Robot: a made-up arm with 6 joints. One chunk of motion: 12 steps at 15 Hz.
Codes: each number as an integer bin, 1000 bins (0 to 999) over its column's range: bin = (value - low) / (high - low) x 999, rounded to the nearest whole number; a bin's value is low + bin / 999 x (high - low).
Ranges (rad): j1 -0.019..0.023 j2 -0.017..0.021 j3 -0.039..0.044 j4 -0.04..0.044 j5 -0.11..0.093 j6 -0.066..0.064
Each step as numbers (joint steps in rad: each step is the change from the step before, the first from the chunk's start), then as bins.
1 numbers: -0.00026 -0.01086 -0.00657 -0.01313 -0.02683 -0.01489
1 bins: 446 161 390 320 409 393
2 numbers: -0.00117 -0.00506 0.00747 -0.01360 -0.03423 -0.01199
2 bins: 424 314 559 314 373 415
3 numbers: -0.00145 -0.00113 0.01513 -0.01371 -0.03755 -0.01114
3 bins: 417 417 652 313 357 422
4 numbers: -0.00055 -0.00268 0.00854 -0.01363 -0.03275 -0.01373
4 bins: 439 376 572 314 380 402
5 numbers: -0.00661 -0.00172 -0.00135 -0.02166 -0.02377 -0.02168
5 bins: 295 402 453 218 424 341
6 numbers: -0.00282 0.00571 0.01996 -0.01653 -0.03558 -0.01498
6 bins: 385 597 710 279 366 392
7 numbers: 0.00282 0.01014 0.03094 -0.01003 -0.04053 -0.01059
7 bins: 519 713 842 356 342 426
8 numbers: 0.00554 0.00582 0.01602 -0.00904 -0.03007 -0.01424
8 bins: 584 600 662 368 393 398
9 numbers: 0.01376 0.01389 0.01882 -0.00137 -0.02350 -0.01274
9 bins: 779 812 696 459 426 409
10 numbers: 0.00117 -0.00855 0.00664 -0.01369 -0.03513 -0.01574
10 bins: 480 222 549 313 368 386
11 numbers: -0.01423 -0.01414 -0.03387 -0.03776 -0.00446 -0.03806
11 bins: 113 75 62 27 519 215
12 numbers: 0.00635 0.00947 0.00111 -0.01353 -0.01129 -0.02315
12 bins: 603 696 483 315 486 329
